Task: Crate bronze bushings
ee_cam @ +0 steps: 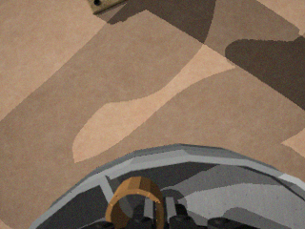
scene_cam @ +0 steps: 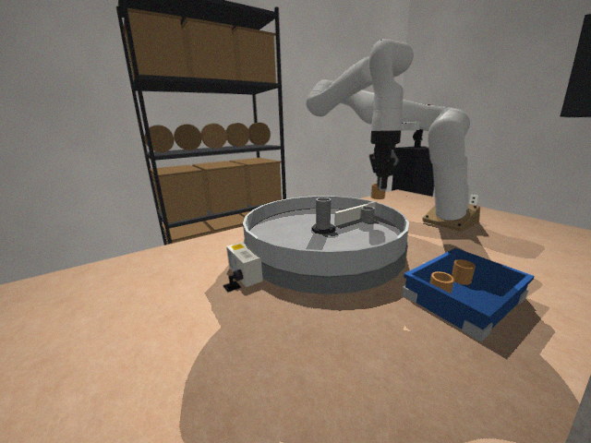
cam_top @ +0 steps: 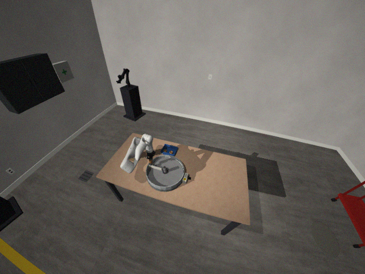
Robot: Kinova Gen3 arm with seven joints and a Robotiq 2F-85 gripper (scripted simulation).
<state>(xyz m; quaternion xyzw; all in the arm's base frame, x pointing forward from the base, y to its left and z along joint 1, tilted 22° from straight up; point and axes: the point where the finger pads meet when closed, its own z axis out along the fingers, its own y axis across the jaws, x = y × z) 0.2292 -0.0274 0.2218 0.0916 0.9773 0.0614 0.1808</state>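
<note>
Now: the blue crate 40 mm ahead of my hand, 310 mm to the left of it and 140 mm below it. From my hand the other things lie so: grey turning table 180 mm ahead, 110 mm below.
</note>
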